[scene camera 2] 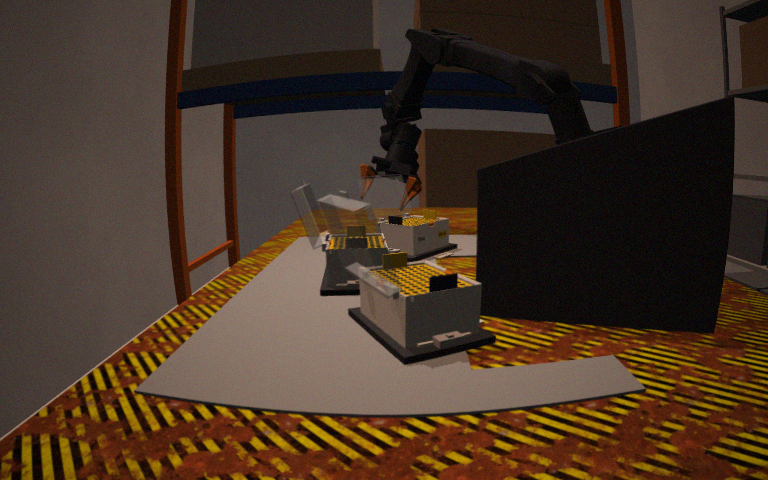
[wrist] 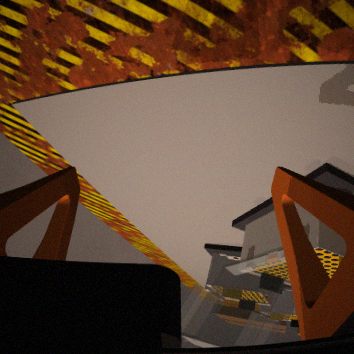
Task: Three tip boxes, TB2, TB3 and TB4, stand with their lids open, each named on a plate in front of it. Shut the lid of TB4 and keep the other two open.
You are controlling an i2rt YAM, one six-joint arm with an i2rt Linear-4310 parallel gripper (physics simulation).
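Places are measured from the arm's base along level axes (x right, y ahead, z up), in millimetres.
Where they show: gripper, fingertip midpoint: [scene camera 2: 380, 204] [wrist: 175, 177].
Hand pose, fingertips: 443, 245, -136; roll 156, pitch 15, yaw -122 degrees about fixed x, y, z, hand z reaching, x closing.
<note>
After its pixels a point has its place, as x, y, z.
Three light tip boxes with yellow racks stand in a row: a near box [scene camera 2: 438, 316] @(-205, 302, -174), a middle box [scene camera 2: 339, 268] @(19, 376, -176) and a far box [scene camera 2: 430, 237] @(218, 191, -176). Their name plates are too small to read surely. Clear lid panels [scene camera 2: 305, 212] @(24, 420, -97) stand tilted up by the middle box. A clear strip [scene camera 2: 373, 281] @(-196, 362, -137) shows along the near box's left edge. The far box's clear lid shows faintly upright behind the fingers. My gripper [scene camera 2: 382, 203] @(443, 245, -136) [wrist: 175, 177] @(443, 245, -136) is open and empty, above and left of the far box. In the wrist view the boxes are bunched at the lower right, partly behind a finger.
The boxes stand on a grey mat [scene camera 2: 254, 350] @(-178, 484, -209) [wrist: 165, 135] @(402, 303, -209) over a yellow-and-black striped table. A large black panel [scene camera 2: 600, 226] @(-203, 107, -94) stands to the right of the boxes. A rack with an orange post [scene camera 2: 176, 169] and blue beams stands behind, with cardboard boxes.
</note>
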